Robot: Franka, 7 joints.
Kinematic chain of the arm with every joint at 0, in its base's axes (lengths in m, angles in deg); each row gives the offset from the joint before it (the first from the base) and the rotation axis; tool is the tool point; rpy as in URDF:
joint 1: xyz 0 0 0.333 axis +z
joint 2: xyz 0 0 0 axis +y
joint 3: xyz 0 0 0.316 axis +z
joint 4: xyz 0.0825 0 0 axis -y
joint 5: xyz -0.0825 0 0.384 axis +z
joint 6: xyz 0 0 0 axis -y
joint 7: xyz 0.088 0 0 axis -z
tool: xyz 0 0 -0.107 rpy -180 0 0
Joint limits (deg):
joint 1: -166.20..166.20
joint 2: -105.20..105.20
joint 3: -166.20..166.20
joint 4: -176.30..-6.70
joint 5: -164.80..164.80
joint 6: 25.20..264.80
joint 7: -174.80..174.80
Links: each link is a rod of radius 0.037 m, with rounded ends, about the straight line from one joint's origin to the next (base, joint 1, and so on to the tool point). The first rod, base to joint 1, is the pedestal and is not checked.
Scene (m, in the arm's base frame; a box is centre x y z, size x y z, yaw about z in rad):
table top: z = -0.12
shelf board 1: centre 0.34 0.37 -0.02 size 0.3 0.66 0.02 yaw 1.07
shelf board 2: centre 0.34 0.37 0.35 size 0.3 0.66 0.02 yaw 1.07
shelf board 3: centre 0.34 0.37 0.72 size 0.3 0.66 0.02 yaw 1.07
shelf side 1: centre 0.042 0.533 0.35 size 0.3 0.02 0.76 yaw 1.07
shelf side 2: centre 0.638 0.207 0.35 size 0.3 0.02 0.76 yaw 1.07
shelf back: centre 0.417 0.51 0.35 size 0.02 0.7 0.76 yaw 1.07
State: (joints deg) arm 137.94 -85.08 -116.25 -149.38 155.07 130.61 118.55
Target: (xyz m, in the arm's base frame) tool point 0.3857 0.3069 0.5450
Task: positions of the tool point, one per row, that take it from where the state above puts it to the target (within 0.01 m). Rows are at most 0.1 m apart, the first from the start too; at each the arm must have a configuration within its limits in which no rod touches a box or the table.
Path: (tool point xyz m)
1: 0.2502 0.2993 0.1780
2: 0.2761 0.2566 0.2152
3: 0.2947 0.2092 0.2528
4: 0.3037 0.1592 0.2896
5: 0.3024 0.1097 0.3245
6: 0.2907 0.0639 0.3564
7: 0.3275 0.0819 0.3779
8: 0.3574 0.1090 0.4130
9: 0.3768 0.1424 0.4586
10: 0.3837 0.1776 0.5108
11: 0.3791 0.2099 0.5652
12: 0.3851 0.2633 0.5562
13: 0.3857 0.3069 0.5450

